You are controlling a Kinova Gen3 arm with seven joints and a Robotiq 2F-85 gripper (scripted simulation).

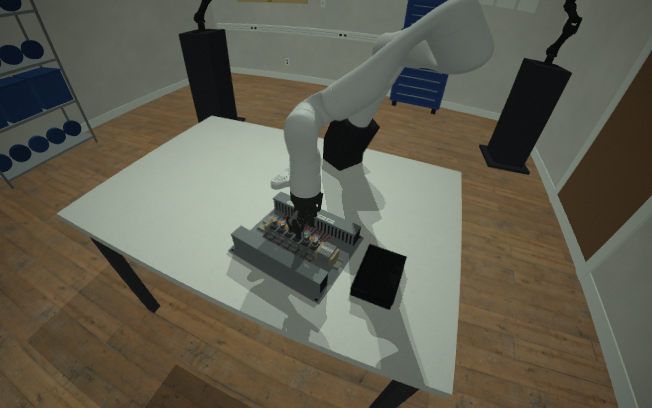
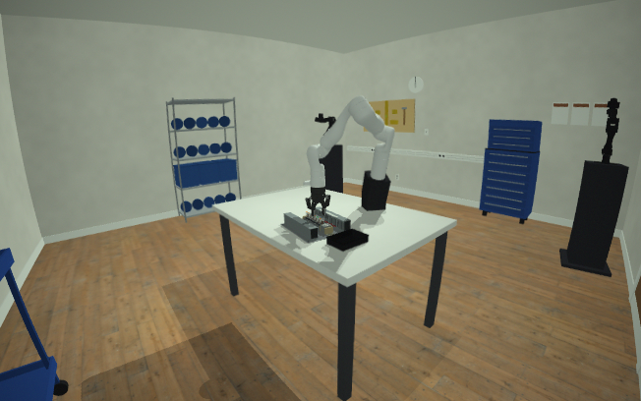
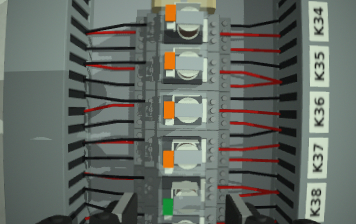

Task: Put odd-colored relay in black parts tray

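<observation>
My hand is 4 cm above the relay. Round my hand: grey relay panel (1 cm behind, 3 cm to the right, 6 cm below); then black parts tray (5 cm ahead, 22 cm to the left, 7 cm below).
</observation>
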